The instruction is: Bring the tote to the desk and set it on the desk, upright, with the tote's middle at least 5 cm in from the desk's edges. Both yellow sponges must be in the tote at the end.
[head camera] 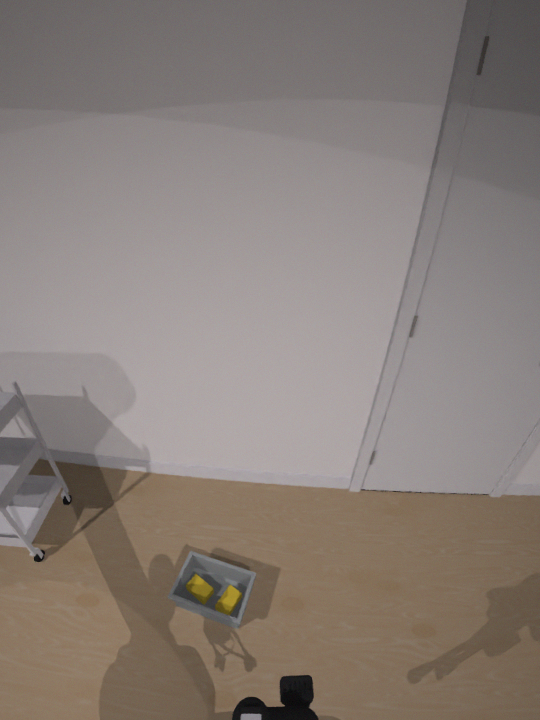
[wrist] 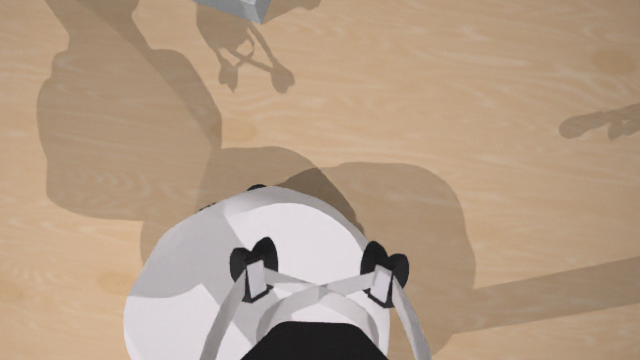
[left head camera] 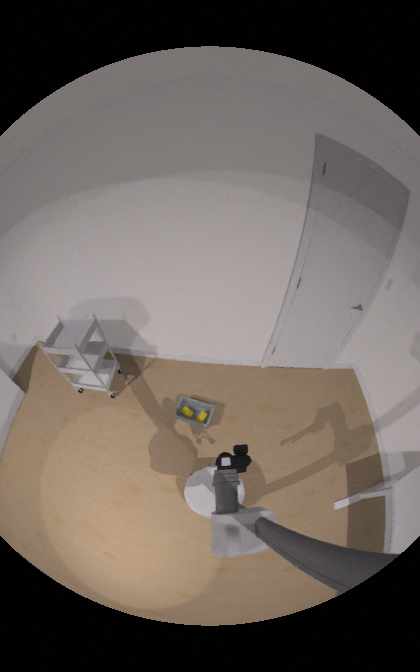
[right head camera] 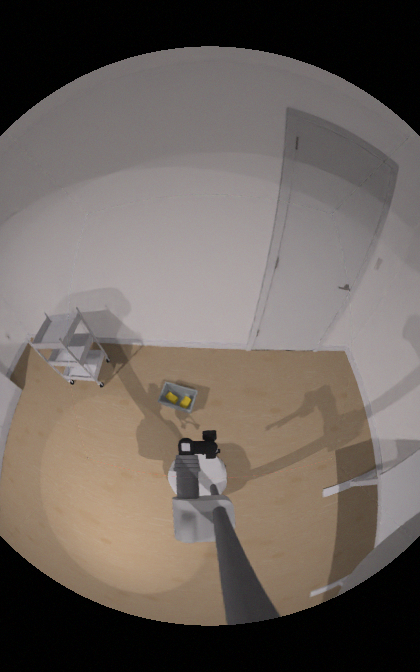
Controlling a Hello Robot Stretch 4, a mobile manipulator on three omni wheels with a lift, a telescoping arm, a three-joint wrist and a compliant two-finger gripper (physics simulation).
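Pixels of known places: gripper, fingertip midpoint: (wrist: 319, 259); robot's base, origin of the base link: (wrist: 273, 291).
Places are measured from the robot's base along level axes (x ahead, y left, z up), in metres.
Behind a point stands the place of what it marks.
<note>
The grey tote (head camera: 203, 610) {x 0.572, y 0.181, z 0.092 m} (left head camera: 190, 422) (right head camera: 175, 408) stands upright on the floor, turned at a slight angle. One corner of it (wrist: 245, 10) {x 0.550, y 0.075, z 0.019 m} shows at the top edge of the wrist view. Two yellow sponges lie inside, the left sponge (head camera: 199, 588) {x 0.680, y 0.216, z 0.021 m} (left head camera: 187, 412) (right head camera: 171, 398) and the right sponge (head camera: 229, 600) {x 0.634, y 0.088, z 0.021 m} (left head camera: 201, 416) (right head camera: 186, 402), apart from each other. My gripper (wrist: 319, 259) {x 0.170, y -0.087, z 0.437 m} is open and empty, pointing down above my white round base, on my side of the tote. Its fingertips are hidden in the head views. I cannot tell for certain which furniture is the desk.
A white three-tier cart (head camera: 23, 472) {x 0.952, y 0.970, z 0.398 m} (left head camera: 75, 332) (right head camera: 57, 327) stands near the wall, left of the tote. A closed door (head camera: 465, 348) {x 1.175, y -0.850, z 0.916 m} (left head camera: 325, 280) (right head camera: 305, 265) is at the right. White furniture (left head camera: 410, 515) (right head camera: 400, 500) with pale legs shows at the right edge.
</note>
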